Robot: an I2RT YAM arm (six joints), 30 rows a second.
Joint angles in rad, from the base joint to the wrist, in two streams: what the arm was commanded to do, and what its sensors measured. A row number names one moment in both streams.
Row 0, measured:
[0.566, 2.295, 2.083, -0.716, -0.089, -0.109]
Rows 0 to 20, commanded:
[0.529, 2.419, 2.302, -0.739, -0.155, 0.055]
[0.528, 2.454, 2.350, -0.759, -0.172, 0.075]
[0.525, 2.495, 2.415, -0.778, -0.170, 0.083]
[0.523, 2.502, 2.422, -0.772, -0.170, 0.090]
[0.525, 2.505, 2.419, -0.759, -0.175, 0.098]
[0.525, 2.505, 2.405, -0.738, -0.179, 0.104]
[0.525, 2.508, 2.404, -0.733, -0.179, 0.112]
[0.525, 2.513, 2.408, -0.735, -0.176, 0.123]
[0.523, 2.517, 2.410, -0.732, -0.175, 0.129]
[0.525, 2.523, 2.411, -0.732, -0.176, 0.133]
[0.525, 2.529, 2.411, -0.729, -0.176, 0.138]
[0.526, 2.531, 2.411, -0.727, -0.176, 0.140]
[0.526, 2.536, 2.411, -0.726, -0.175, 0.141]
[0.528, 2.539, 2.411, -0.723, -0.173, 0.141]
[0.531, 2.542, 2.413, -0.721, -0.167, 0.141]
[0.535, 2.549, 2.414, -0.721, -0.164, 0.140]
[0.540, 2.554, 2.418, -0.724, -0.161, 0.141]
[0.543, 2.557, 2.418, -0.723, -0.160, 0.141]
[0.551, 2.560, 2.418, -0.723, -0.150, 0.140]
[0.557, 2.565, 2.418, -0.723, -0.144, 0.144]
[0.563, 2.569, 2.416, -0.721, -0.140, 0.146]
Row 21, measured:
[0.535, 2.548, 2.371, -0.737, -0.149, 0.121]
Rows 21 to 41, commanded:
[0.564, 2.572, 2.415, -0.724, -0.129, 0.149]
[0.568, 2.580, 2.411, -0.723, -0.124, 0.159]
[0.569, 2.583, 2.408, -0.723, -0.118, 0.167]
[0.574, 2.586, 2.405, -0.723, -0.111, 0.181]
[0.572, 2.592, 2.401, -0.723, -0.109, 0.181]
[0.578, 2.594, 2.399, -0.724, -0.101, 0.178]
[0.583, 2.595, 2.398, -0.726, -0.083, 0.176]
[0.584, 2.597, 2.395, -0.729, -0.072, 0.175]
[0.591, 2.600, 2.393, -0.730, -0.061, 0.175]
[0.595, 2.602, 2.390, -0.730, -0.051, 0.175]
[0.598, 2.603, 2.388, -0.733, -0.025, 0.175]
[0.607, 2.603, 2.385, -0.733, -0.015, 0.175]
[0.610, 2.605, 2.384, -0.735, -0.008, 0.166]
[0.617, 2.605, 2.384, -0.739, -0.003, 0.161]
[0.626, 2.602, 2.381, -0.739, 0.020, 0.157]
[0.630, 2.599, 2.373, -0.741, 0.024, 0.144]
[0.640, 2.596, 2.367, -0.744, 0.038, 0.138]
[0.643, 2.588, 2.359, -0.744, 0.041, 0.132]
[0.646, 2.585, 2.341, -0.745, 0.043, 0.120]
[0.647, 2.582, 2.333, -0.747, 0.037, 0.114]
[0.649, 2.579, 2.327, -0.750, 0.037, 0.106]
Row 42, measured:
[0.628, 2.592, 2.366, -0.716, 0.015, 0.135]
